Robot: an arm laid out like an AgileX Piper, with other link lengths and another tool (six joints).
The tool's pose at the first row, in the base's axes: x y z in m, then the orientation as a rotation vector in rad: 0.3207 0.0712 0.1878 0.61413 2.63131 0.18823
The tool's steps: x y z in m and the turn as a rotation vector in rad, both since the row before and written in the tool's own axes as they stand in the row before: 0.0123 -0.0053 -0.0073 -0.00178 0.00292 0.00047; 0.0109 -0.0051 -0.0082 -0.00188 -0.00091 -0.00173; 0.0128 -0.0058 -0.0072 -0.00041 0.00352 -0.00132; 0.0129 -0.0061 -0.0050 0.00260 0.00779 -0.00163; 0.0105 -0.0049 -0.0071 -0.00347 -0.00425 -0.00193; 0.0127 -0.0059 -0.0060 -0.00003 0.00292 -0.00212; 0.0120 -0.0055 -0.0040 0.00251 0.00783 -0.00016; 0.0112 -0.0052 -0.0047 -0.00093 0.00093 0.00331; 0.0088 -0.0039 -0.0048 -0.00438 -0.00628 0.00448
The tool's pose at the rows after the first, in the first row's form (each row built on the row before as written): 0.3055 0.0718 0.1885 0.61434 2.63355 0.19173; 0.2911 0.0719 0.1906 0.61136 2.63265 0.19334; 0.2753 0.0722 0.1909 0.60967 2.63627 0.19473; 0.2603 0.0723 0.1892 0.60880 2.64482 0.19360; 0.2468 0.0723 0.1907 0.60485 2.64035 0.19608; 0.2316 0.0724 0.1901 0.60218 2.64368 0.19652; 0.2180 0.0726 0.1880 0.60321 2.65188 0.19593; 0.2048 0.0727 0.1870 0.60739 2.65170 0.19844; 0.1941 0.0729 0.1873 0.61161 2.64341 0.20326
